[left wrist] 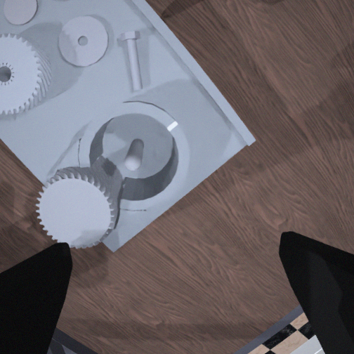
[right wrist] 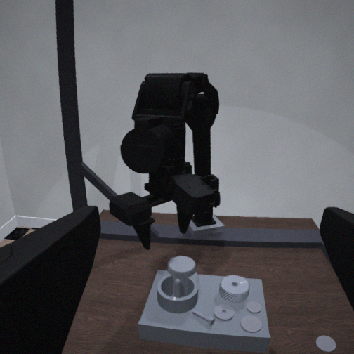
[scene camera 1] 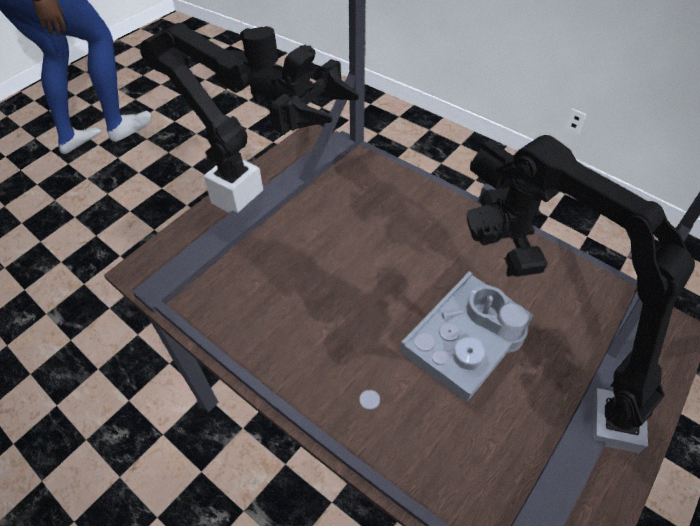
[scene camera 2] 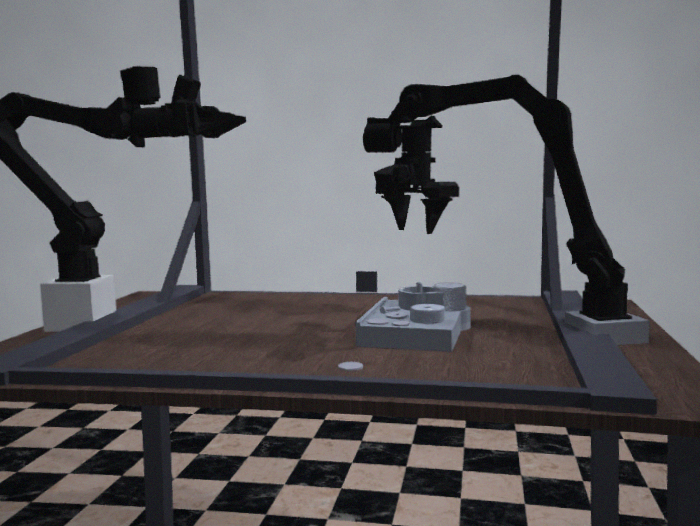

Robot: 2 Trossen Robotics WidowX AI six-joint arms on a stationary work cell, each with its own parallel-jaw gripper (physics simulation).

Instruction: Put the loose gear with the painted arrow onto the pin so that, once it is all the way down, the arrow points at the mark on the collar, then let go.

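Pixels of known places: left gripper, fingertip midpoint: (scene camera 1: 501, 258) (scene camera 2: 415, 231); right gripper, fingertip midpoint: (scene camera 1: 345, 108) (scene camera 2: 240, 118); left arm's base, origin of the base link: (scene camera 1: 622, 416) (scene camera 2: 605, 315); right arm's base, origin of the base link: (scene camera 1: 231, 171) (scene camera 2: 78, 279).
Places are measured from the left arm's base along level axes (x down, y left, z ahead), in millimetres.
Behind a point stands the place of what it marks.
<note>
The loose gear (scene camera 1: 469, 351) @[x -9, y -64, z 312 mm] (scene camera 2: 427, 312) @[x -19, y -32, z 321 mm] (left wrist: 17, 75) (right wrist: 234, 288) lies flat on the grey base, hole up. Its pale arrow shows in the right wrist view; the left wrist view cuts the gear off. The pin (scene camera 1: 488, 303) @[x -34, y -171, z 291 mm] (scene camera 2: 419, 287) @[x -38, y -171, z 292 mm] (left wrist: 134, 155) (right wrist: 176, 288) stands bare inside the round collar (scene camera 2: 408, 298) @[x -22, y -149, z 321 mm] (left wrist: 182, 150) (right wrist: 162, 299). A white mark (left wrist: 172, 126) is on the collar's rim. My left gripper (scene camera 2: 415, 230) @[x -146, y -200, z 291 mm] (left wrist: 176, 250) (right wrist: 165, 240) is open and empty, pointing down high above the base's back part. My right gripper (scene camera 1: 343, 109) @[x -374, y -274, z 622 mm] is open, empty and level, far from the base.
A tall toothed gear (scene camera 1: 513, 317) @[x -44, y -143, z 239 mm] (scene camera 2: 452, 299) @[x -20, y -122, z 241 mm] (left wrist: 75, 212) (right wrist: 181, 267) stands beside the collar. The base (scene camera 2: 404, 339) @[x 23, y -15, z 369 mm] (right wrist: 200, 340) also bears a bolt (left wrist: 134, 62), a holed disc (left wrist: 95, 45) and flat discs. A white disc (scene camera 1: 369, 399) @[x 36, y 66, z 482 mm] (scene camera 2: 350, 365) @[x 37, y 66, z 482 mm] (right wrist: 325, 343) lies on the table.
</note>
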